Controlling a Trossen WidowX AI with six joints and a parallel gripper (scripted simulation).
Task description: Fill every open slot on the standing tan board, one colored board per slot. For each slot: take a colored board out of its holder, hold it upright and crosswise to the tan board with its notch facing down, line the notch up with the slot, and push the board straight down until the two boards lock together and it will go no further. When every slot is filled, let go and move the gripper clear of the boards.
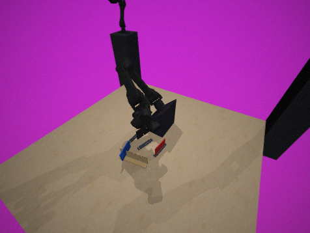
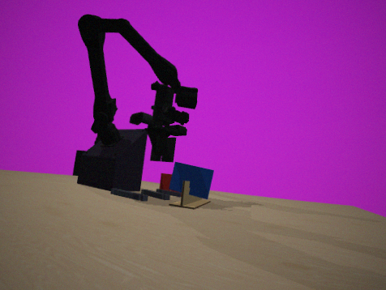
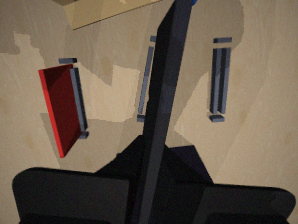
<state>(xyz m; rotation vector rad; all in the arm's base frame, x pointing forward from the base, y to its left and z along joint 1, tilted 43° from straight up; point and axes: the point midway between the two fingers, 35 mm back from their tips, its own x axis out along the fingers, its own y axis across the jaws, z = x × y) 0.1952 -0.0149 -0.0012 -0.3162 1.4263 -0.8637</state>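
The tan board lies 140 mm ahead of my gripper tip, 100 mm below it and 20 mm to the right of it. Also, from my gripper tip: black board: 20 mm ahead, 10 mm to the right; blue board: 150 mm ahead, 80 mm below, 60 mm to the right; red board: 100 mm to the left, 100 mm below, 10 mm ahead.
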